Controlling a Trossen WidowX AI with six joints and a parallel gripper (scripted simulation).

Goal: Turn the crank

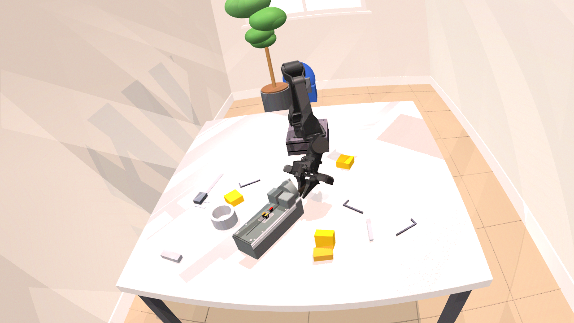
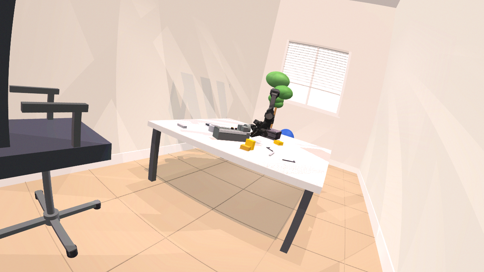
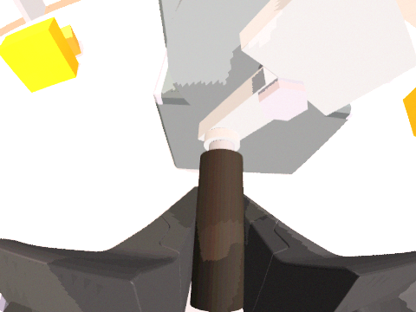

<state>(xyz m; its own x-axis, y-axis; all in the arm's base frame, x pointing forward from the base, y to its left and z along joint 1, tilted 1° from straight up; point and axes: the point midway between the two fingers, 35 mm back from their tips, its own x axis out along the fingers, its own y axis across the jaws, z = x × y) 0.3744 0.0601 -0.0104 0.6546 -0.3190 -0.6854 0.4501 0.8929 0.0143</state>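
The brown crank handle is 2 cm behind my gripper tip, 1 cm to the left of it and 3 cm above it. Round my gripper tip: red pointer 11 cm ahead, 8 cm to the right, 4 cm above.
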